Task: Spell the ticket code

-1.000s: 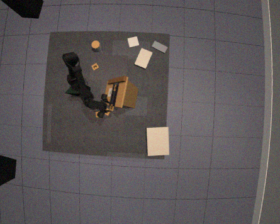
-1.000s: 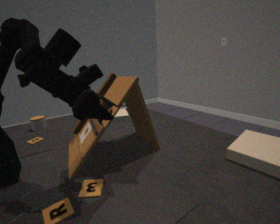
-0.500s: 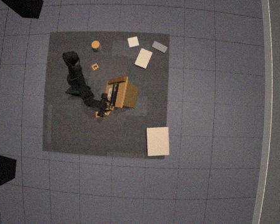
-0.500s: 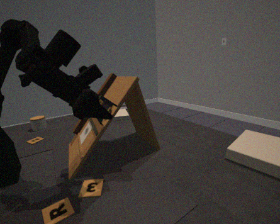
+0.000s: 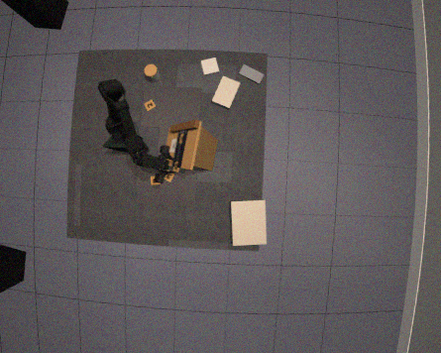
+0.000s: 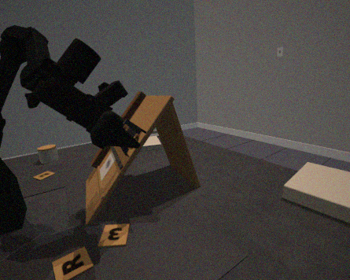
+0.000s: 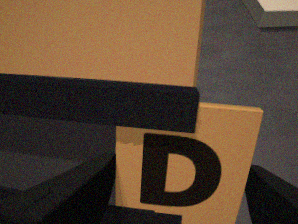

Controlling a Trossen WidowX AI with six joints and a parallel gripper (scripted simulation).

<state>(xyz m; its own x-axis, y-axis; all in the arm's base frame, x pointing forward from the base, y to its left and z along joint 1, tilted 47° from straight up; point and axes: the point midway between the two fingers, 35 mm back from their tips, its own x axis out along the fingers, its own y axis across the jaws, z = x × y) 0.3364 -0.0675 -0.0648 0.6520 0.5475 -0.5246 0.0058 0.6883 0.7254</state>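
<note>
The white ticket lies 6 cm behind my gripper tip, 12 cm to the left of it and 8 cm below it. From my gripper tip the other things lie so: letter tile d: right at my gripper tip; large white slab: 46 cm ahead, 26 cm to the right, 15 cm below; letter tile: 8 cm behind, 7 cm to the right, 17 cm below.
</note>
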